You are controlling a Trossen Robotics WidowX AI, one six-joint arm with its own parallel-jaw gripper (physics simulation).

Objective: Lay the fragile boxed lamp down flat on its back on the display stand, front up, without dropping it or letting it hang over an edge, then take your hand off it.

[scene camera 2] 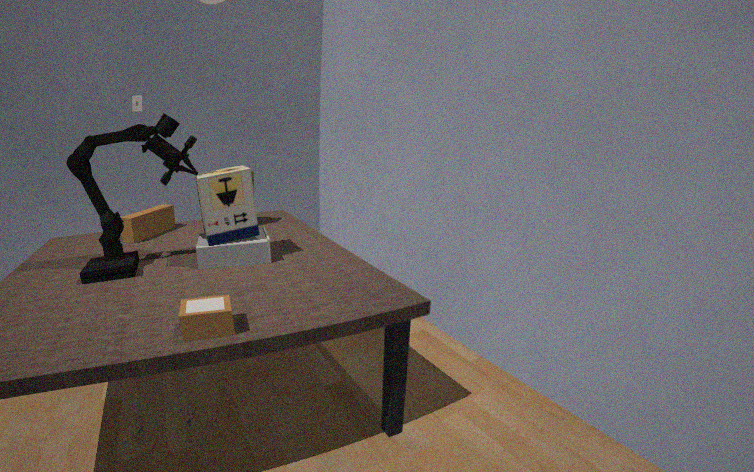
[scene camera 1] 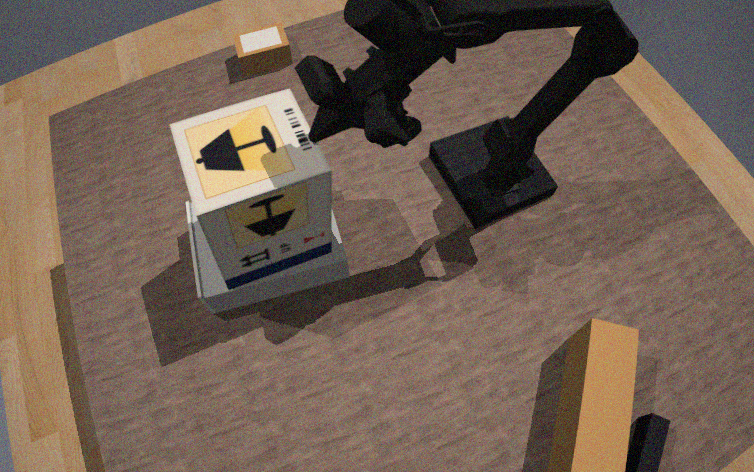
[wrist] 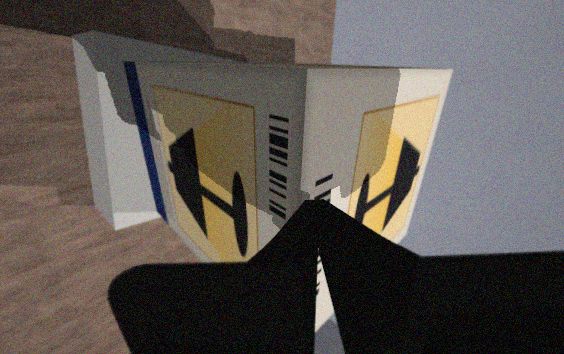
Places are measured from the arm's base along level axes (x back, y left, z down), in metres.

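Where they show: gripper, fingertip midpoint: (scene camera 2: pixel 197 174) (scene camera 1: pixel 311 139) (wrist: pixel 314 209); arm's base, origin of the base link: (scene camera 2: pixel 114 258) (scene camera 1: pixel 500 179).
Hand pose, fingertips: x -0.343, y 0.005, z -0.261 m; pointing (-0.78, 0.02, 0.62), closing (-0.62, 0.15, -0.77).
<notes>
Each offset is from my fingertips to the top centre of the thing. Level surfaces: height alone.
The boxed lamp {dx -0.095, dy -0.016, dz -0.013 m} (scene camera 1: pixel 261 166) (scene camera 2: pixel 228 211) (wrist: pixel 287 100) is a white carton with yellow lamp pictures, a barcode and a blue band low on its sides. It stands nearly upright on the white display stand (scene camera 1: pixel 278 282) (scene camera 2: pixel 233 254) (wrist: pixel 95 145). In scene camera 2 it leans slightly toward the arm. The lamp pictures are upside down there. My gripper (scene camera 1: pixel 312 138) (scene camera 2: pixel 195 172) (wrist: pixel 314 209) is shut with nothing between its fingers. Its tips are at the box's upper edge on the arm side; they look to be touching it. The box's underside is hidden.
A small orange carton with a white top {dx -0.013, dy -0.531, dz +0.238 m} (scene camera 1: pixel 264 58) (scene camera 2: pixel 205 325) lies on the brown table {dz +0.298 m} (scene camera 1: pixel 389 356) (scene camera 2: pixel 311 295). A long orange block {dx +0.283, dy +0.462, dz +0.188 m} (scene camera 1: pixel 606 400) (scene camera 2: pixel 150 223) lies on the arm's other side, with a dark block {dx +0.365, dy +0.540, dz +0.248 m} (scene camera 1: pixel 649 439) beside it.
</notes>
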